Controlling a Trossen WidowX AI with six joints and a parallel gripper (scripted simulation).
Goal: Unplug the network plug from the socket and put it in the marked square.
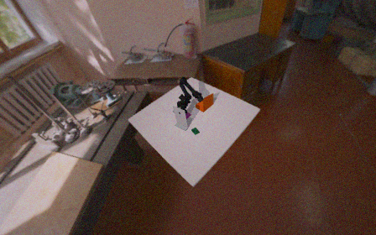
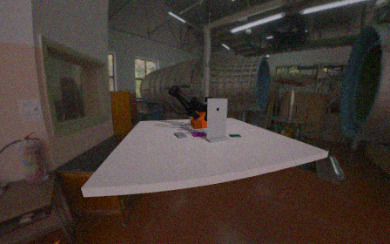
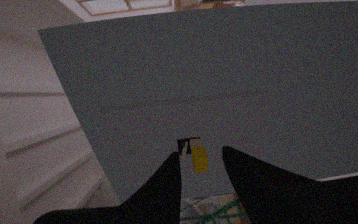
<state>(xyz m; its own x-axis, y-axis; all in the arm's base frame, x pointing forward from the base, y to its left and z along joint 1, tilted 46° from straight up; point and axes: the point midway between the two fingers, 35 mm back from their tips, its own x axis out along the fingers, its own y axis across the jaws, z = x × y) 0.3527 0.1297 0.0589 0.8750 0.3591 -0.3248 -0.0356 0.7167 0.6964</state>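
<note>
Right now the network plug is 10 mm ahead of my gripper tip and 10 mm above it. From my gripper tip the other things lie so: grey upright panel (30 mm ahead, 80 mm below); green square (30 mm behind, 180 mm to the left, 220 mm below); magenta square (120 mm behind, 100 mm to the right, 220 mm below).
</note>
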